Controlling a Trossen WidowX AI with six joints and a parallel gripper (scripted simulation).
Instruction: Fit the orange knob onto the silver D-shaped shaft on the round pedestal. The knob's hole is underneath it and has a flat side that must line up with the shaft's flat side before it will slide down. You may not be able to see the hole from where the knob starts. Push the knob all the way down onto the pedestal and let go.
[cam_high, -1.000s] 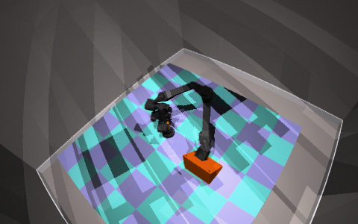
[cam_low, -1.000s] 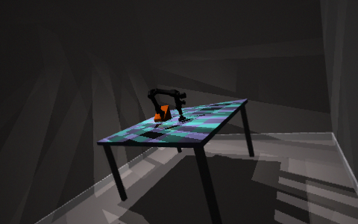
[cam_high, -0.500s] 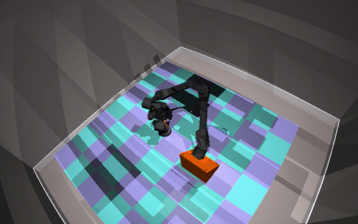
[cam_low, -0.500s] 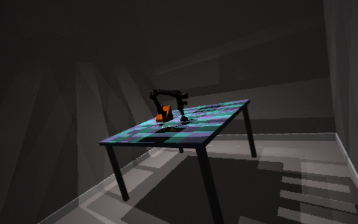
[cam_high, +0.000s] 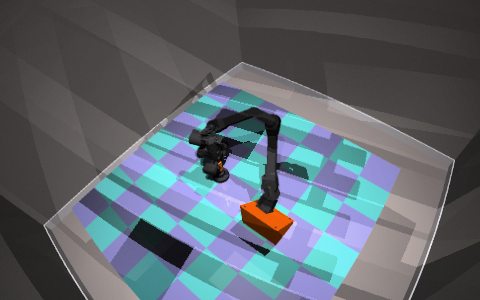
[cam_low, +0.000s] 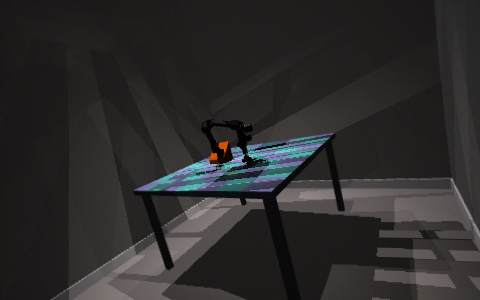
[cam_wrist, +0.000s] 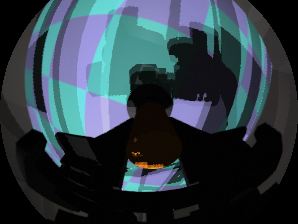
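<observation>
The dark round pedestal lies 40 mm below my gripper tip. From my gripper tip the other things lie so: orange knob 30 mm above.
</observation>
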